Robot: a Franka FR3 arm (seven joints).
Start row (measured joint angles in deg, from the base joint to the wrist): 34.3 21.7 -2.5 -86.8 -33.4 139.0 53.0
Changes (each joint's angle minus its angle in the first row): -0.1 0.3 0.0 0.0 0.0 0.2 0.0; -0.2 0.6 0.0 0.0 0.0 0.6 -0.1; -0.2 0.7 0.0 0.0 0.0 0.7 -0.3; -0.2 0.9 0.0 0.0 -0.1 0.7 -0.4; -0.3 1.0 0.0 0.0 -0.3 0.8 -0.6; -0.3 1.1 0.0 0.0 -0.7 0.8 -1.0; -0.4 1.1 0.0 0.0 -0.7 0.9 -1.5; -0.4 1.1 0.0 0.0 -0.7 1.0 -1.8; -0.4 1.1 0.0 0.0 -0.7 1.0 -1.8; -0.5 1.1 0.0 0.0 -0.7 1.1 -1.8; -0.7 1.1 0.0 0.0 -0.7 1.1 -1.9; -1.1 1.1 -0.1 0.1 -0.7 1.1 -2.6; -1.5 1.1 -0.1 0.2 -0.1 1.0 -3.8; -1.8 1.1 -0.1 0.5 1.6 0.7 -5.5
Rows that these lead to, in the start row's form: 34.2 22.0 -2.5 -86.8 -33.4 139.2 53.0; 34.1 22.3 -2.5 -86.8 -33.4 139.6 52.9; 34.1 22.4 -2.5 -86.8 -33.4 139.7 52.7; 34.1 22.6 -2.5 -86.8 -33.5 139.7 52.6; 34.0 22.7 -2.5 -86.8 -33.7 139.8 52.4; 34.0 22.8 -2.5 -86.8 -34.1 139.8 52.0; 33.9 22.8 -2.5 -86.8 -34.1 139.9 51.5; 33.9 22.8 -2.5 -86.8 -34.1 140.0 51.2; 33.9 22.8 -2.5 -86.8 -34.1 140.0 51.2; 33.8 22.8 -2.5 -86.8 -34.1 140.1 51.2; 33.6 22.8 -2.5 -86.8 -34.1 140.1 51.1; 33.2 22.8 -2.6 -86.7 -34.1 140.1 50.4; 32.8 22.8 -2.6 -86.6 -33.5 140.0 49.2; 32.5 22.8 -2.6 -86.3 -31.8 139.7 47.5
